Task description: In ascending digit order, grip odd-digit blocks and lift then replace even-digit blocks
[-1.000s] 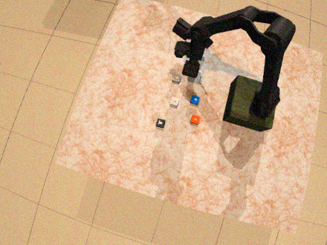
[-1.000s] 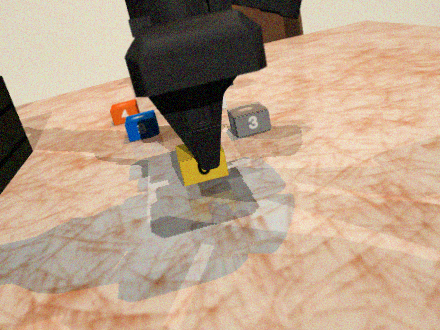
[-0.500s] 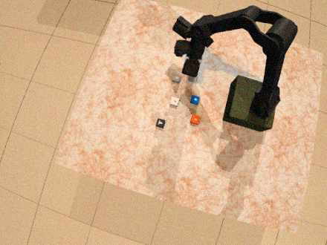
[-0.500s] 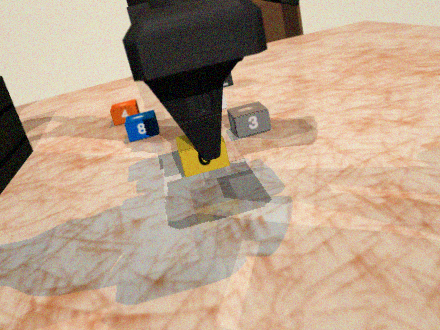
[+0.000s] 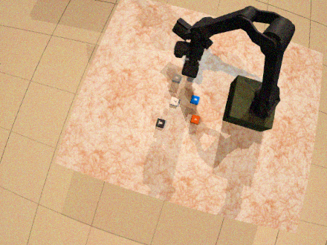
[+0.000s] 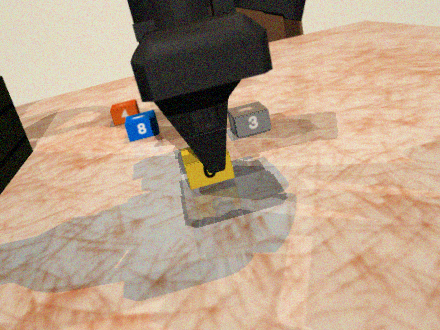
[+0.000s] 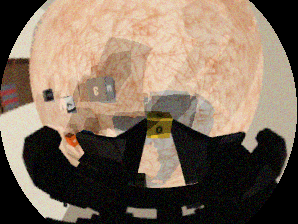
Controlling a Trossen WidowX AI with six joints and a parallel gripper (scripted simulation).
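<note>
My gripper tip is now 10 mm past the yellow block. Round my gripper tip: white block: 190 mm to the left, 10 mm ahead; blue block: 150 mm to the left, 70 mm behind; grey block: 90 mm to the left, 40 mm ahead.
</note>
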